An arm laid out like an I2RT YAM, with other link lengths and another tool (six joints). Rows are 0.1 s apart.
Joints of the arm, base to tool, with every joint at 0 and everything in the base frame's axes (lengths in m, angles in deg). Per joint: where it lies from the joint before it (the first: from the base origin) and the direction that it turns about. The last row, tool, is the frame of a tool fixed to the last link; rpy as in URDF.
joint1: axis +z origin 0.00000 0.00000 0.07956
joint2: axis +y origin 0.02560 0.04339 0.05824
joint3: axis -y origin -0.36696 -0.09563 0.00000
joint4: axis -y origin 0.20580 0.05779 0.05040
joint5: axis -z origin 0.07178 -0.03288 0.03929
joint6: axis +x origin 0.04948 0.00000 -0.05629
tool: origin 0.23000 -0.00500 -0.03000 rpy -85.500 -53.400 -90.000
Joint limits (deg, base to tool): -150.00..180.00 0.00..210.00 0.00..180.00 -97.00..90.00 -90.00..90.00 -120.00..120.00
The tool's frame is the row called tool.
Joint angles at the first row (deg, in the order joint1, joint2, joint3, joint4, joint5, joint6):
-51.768, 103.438, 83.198, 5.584, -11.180, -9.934
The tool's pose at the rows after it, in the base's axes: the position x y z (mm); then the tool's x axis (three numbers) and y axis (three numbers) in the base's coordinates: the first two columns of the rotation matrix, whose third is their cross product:
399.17 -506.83 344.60 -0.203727 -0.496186 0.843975 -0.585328 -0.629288 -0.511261
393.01 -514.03 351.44 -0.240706 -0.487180 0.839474 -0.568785 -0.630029 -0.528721
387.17 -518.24 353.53 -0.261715 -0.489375 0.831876 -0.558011 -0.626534 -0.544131
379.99 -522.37 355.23 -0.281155 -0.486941 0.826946 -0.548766 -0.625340 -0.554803
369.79 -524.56 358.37 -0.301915 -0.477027 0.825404 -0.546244 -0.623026 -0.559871
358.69 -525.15 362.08 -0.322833 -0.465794 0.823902 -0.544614 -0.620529 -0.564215
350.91 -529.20 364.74 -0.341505 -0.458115 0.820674 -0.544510 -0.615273 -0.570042
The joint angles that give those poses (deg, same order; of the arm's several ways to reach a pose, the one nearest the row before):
-53.822, 102.629, 79.439, 11.267, -12.316, -8.688
-55.265, 102.628, 78.040, 14.720, -13.650, -7.311
-56.468, 102.629, 77.233, 16.381, -14.874, -6.240
-57.735, 102.541, 76.007, 18.480, -16.054, -5.410
-58.851, 101.843, 74.149, 20.732, -16.557, -4.798
-59.921, 100.880, 72.072, 22.962, -16.928, -4.186
-60.817, 100.685, 71.244, 24.403, -17.103, -3.530

